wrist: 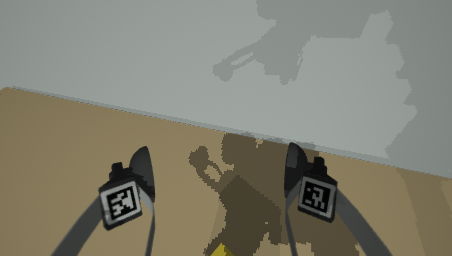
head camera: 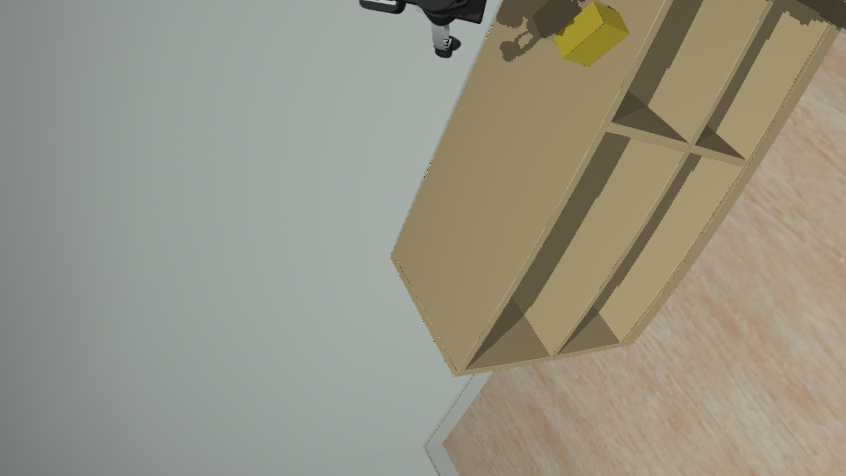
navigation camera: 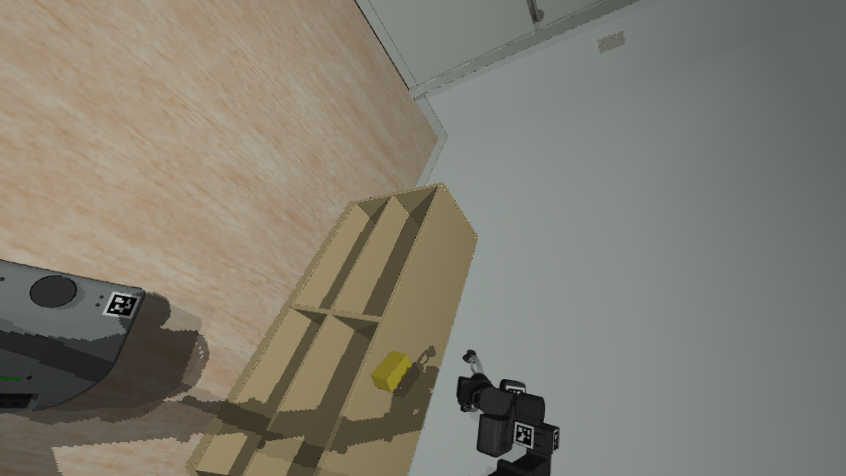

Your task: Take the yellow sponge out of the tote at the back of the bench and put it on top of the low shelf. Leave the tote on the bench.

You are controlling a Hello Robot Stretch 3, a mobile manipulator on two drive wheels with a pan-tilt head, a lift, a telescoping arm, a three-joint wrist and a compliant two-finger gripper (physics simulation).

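Pixels of known places: gripper, fingertip midpoint: [wrist: 219, 162]; robot's base, origin of the base link: [navigation camera: 54, 289].
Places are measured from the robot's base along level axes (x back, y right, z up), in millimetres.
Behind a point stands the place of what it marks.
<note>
The yellow sponge [head camera: 591, 34] @(y 664, x 40, z 671 mm) [navigation camera: 391, 371] @(y 664, x 40, z 668 mm) [wrist: 221, 250] @(y 735, x 21, z 672 mm) is a block resting on the top of the low tan shelf [head camera: 491, 177] @(y 888, x -266, z 610 mm) [navigation camera: 437, 266] @(y 883, x -332, z 610 mm) [wrist: 75, 150] @(y 954, x -288, z 611 mm). In the wrist view a small corner of it shows at the bottom edge. My gripper [wrist: 219, 162] @(y 754, x 21, z 854 mm) is open, its two fingertips wide apart with no object between them. In the navigation camera view the gripper hangs above the shelf and apart from the sponge, towards the wall side. In the head camera view it is partly cut off at the top edge. The tote and the bench do not show in these views.
The grey wall [head camera: 207, 207] @(y 1164, x -449, z 1077 mm) [navigation camera: 650, 236] @(y 1185, x -524, z 1285 mm) [wrist: 150, 50] @(y 1067, x -110, z 779 mm) runs along the shelf's back edge. Open compartments face the wooden floor [head camera: 739, 355] @(y 510, x -526, z 0 mm) [navigation camera: 207, 148] @(y 175, x -576, z 1 mm). My robot base [navigation camera: 70, 331] @(y 60, x 80, z 159 mm) stands on the floor at the left of the navigation camera view. Shadows of the arm and gripper lie on the shelf.
</note>
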